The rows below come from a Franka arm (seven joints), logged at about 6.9 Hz.
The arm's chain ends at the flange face. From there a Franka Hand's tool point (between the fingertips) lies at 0.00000 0.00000 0.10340 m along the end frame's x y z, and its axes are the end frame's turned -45 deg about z.
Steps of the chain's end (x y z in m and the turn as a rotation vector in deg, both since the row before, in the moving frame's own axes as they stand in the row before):
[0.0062, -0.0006, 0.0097, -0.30, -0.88, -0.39]
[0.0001, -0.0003, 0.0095, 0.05, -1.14, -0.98]
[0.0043, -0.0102, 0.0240, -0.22, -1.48, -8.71]
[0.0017, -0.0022, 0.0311, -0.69, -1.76, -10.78]
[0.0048, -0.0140, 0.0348, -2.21, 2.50, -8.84]
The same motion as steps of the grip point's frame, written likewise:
[0.0033, 0.0032, 0.0097, 0.41, -0.83, -0.39]
[-0.0011, -0.0016, 0.0095, 0.84, -0.77, -0.98]
[0.0080, -0.0056, 0.0240, 0.89, -1.20, -8.71]
[-0.0005, -0.0014, 0.0310, 0.76, -1.73, -10.78]
[0.0141, -0.0006, 0.0346, -3.33, 0.21, -8.84]

